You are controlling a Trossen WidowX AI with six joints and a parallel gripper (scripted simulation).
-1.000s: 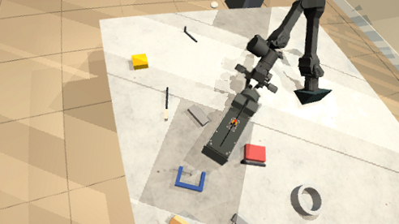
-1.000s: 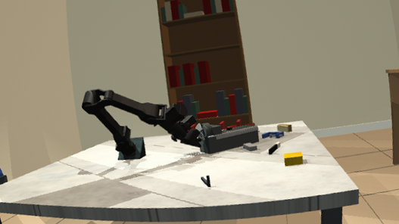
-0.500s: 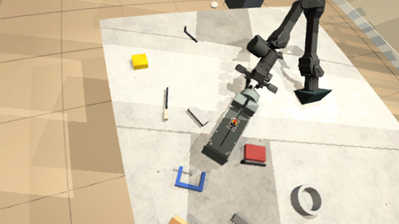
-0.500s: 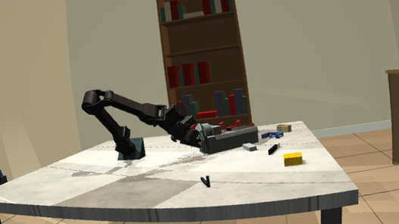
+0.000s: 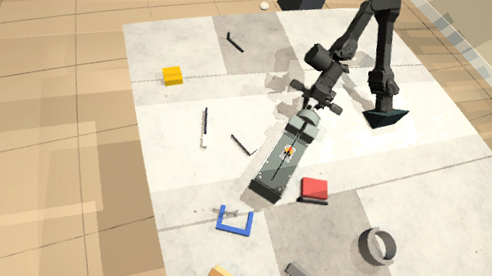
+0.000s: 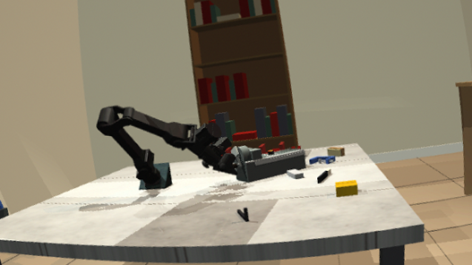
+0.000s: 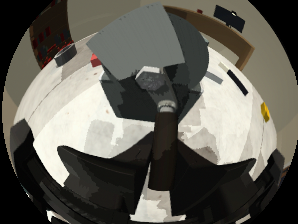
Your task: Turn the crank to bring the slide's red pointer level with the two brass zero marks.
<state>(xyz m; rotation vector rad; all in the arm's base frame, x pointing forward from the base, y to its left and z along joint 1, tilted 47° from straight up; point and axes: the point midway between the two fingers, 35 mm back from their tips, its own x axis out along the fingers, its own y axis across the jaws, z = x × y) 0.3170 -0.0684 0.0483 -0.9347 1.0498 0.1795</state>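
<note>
Now: the crank handle 30 mm above my gripper tip, 20 mm behind it and 10 mm to the right of it. Also, from my gripper tip: grey block (210 mm ahead, 30 mm below); red pointer (120 mm ahead, 100 mm to the left, 50 mm above); red block (220 mm to the left, 80 mm ahead, 20 mm below).
</note>
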